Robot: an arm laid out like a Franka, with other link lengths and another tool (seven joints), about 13 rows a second.
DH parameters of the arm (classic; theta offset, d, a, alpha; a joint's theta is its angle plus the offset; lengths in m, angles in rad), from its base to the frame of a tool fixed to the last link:
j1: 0 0.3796 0 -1.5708
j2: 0 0 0 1.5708
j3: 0 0.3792 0.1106 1.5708
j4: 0 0 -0.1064 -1.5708
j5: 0 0.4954 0 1.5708
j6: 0 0 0.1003 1.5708
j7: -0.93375 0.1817 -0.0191 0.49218
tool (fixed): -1.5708 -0.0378 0 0
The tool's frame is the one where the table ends.
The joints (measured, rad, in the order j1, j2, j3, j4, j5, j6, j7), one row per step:
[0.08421 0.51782 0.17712 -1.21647 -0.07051 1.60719 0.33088]
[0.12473 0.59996 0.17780 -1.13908 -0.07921 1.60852 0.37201]
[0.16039 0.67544 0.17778 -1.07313 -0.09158 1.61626 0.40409]
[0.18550 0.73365 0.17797 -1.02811 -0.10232 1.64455 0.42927]
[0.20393 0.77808 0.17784 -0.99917 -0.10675 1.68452 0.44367]
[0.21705 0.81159 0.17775 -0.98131 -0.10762 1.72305 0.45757]
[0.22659 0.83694 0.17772 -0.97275 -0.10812 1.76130 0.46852]
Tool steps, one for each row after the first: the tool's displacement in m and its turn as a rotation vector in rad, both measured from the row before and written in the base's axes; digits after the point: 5 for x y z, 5 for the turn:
[0.01386 0.03362 -0.02635 -0.00168 0.00307 -0.00562]
[0.01090 0.02938 -0.02824 -0.00556 0.00023 -0.00127]
[0.00954 0.02198 -0.02440 -0.00015 -0.01593 -0.00359]
[0.00812 0.01764 -0.02094 0.00851 -0.02296 0.00056]
[0.00591 0.01349 -0.01768 0.01042 -0.02042 -0.00372]
[0.00451 0.01048 -0.01561 0.00992 -0.01908 -0.00337]

